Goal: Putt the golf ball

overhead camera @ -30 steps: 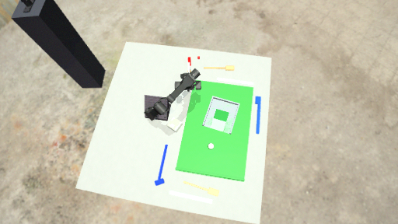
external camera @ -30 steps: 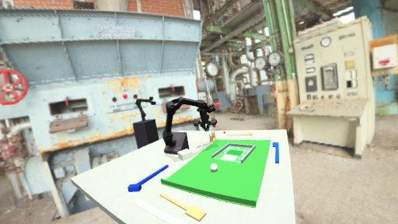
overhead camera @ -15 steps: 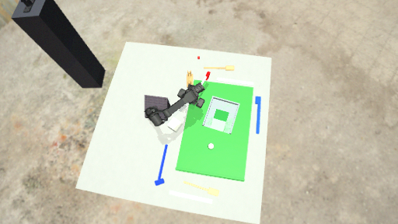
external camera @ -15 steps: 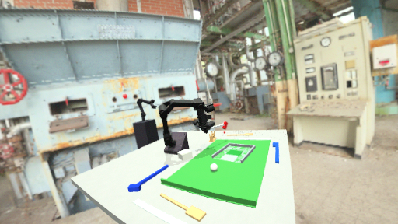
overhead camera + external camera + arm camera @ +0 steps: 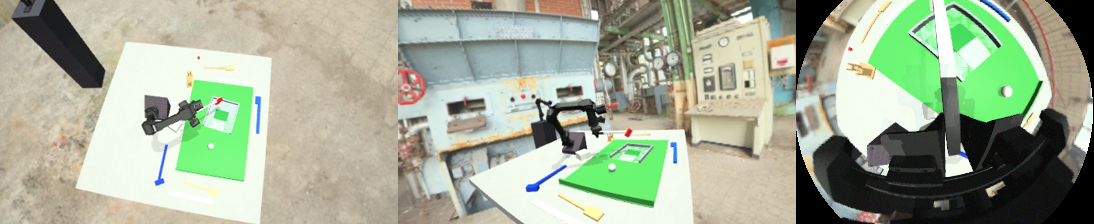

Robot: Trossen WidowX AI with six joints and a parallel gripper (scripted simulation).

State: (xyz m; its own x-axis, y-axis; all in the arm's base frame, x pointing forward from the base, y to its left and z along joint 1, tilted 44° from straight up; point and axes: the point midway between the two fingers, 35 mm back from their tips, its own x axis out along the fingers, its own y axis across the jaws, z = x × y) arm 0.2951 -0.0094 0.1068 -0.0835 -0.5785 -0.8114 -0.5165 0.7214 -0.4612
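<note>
Now: the white block 13 cm behind my gripper tip, 12 cm below it and 2 cm to the right of it. The rest, counted from my gripper tip: white golf ball (18 cm to the right, 14 cm ahead, 12 cm below); then green mat (19 cm ahead, 14 cm below, 2 cm to the right); then red putter (10 cm ahead, 7 cm to the left, 1 cm above).
</note>
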